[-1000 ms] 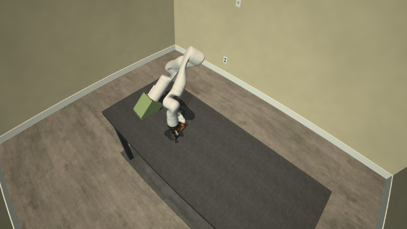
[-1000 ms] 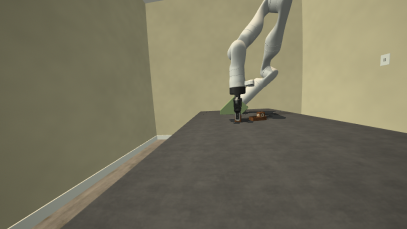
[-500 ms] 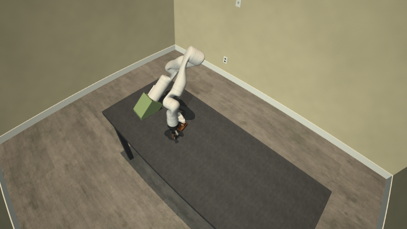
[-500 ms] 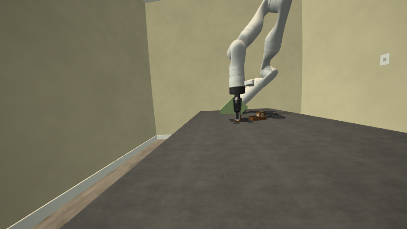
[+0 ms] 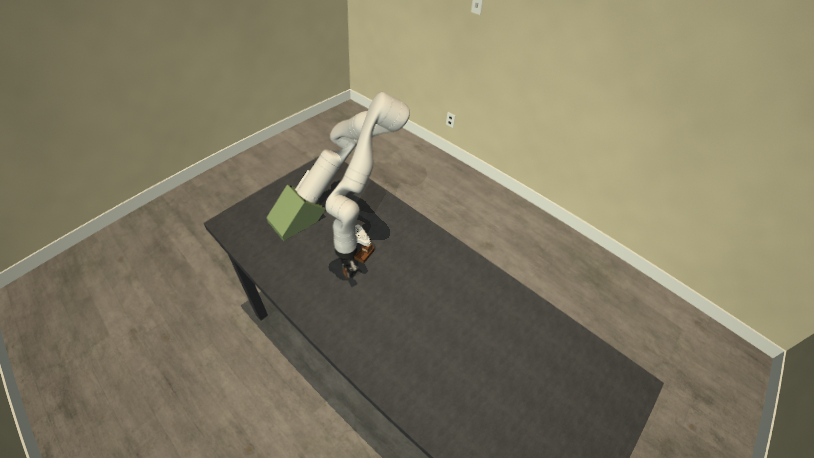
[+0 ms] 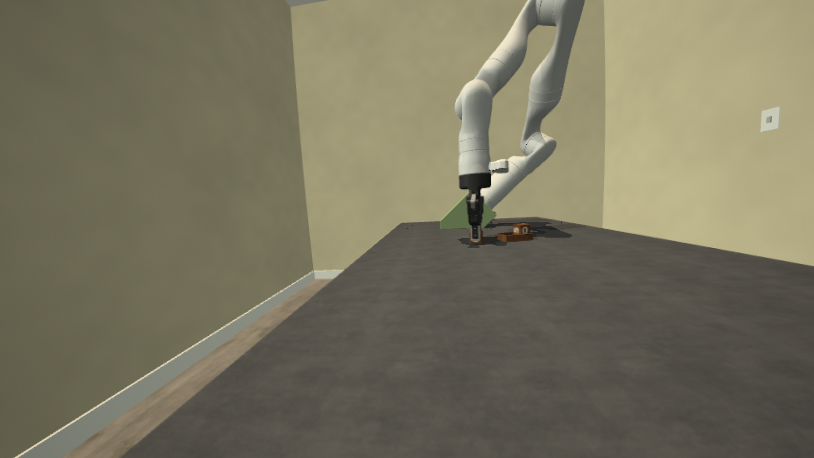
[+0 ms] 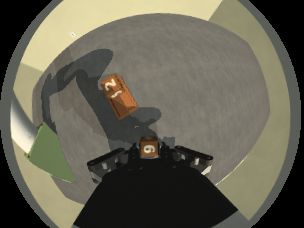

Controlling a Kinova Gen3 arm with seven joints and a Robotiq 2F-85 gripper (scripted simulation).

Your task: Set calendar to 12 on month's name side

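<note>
The brown calendar tray lies 2 cm behind my hand, 10 cm to the left of it and 2 cm below it.
</note>
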